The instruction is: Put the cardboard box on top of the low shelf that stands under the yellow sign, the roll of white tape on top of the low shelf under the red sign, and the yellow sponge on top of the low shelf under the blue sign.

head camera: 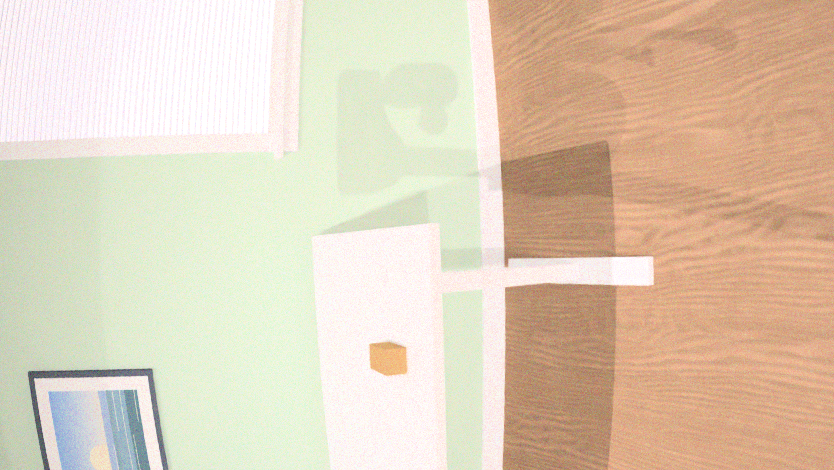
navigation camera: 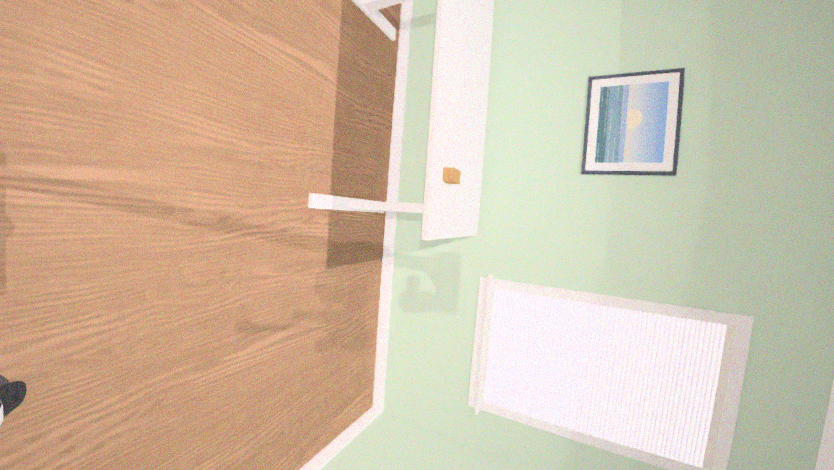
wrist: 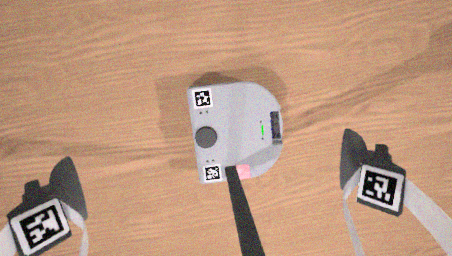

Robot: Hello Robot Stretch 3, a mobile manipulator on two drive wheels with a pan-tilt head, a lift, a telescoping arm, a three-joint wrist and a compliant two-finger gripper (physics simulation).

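Seen in the pictures: gripper, fingertip midpoint: (wrist: 214,163); robot's base at its link origin: (wrist: 207,127).
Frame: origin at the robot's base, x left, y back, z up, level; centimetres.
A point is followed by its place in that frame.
Observation:
The head and navigation views are turned sideways. A small orange-brown block (head camera: 387,358) @[x 25.0, y -128.2, z 76.6 cm] (navigation camera: 451,175) @[x 25.5, y -128.2, z 76.1 cm], which looks like the cardboard box, sits on a white table (head camera: 379,280) @[x 8.9, y -141.2, z 72.0 cm] (navigation camera: 461,87) @[x 70.9, y -143.4, z 72.0 cm] near one end. My gripper (wrist: 214,163) @[x -12.9, y 2.2, z 79.4 cm] is open, its two fingers wide apart in the wrist view, above my own grey base and the wood floor; no object is between them. The gripper is apart from the block. A dark rounded part (navigation camera: 12,397), like a fingertip, shows at the left edge of the navigation view. The tape roll, the sponge, the low shelves and the coloured signs do not show.
The table stands along a pale green wall (head camera: 221,262) @[x 5.0, y -196.7, z 101.5 cm] (navigation camera: 542,245) @[x -4.8, y -196.6, z 111.3 cm]; a white leg (head camera: 633,270) (navigation camera: 326,201) reaches out over the wood floor (head camera: 729,350) @[x 30.9, y -89.8, z 0.0 cm] (navigation camera: 175,321) @[x -38.7, y -57.7, z 0.0 cm]. A framed picture (head camera: 96,420) @[x 54.0, y -194.5, z 150.8 cm] (navigation camera: 633,122) @[x 65.4, y -194.6, z 151.9 cm] and a bright window (head camera: 134,70) @[x -56.8, y -195.9, z 133.4 cm] (navigation camera: 606,373) @[x -72.7, y -195.8, z 152.3 cm] are on the wall.

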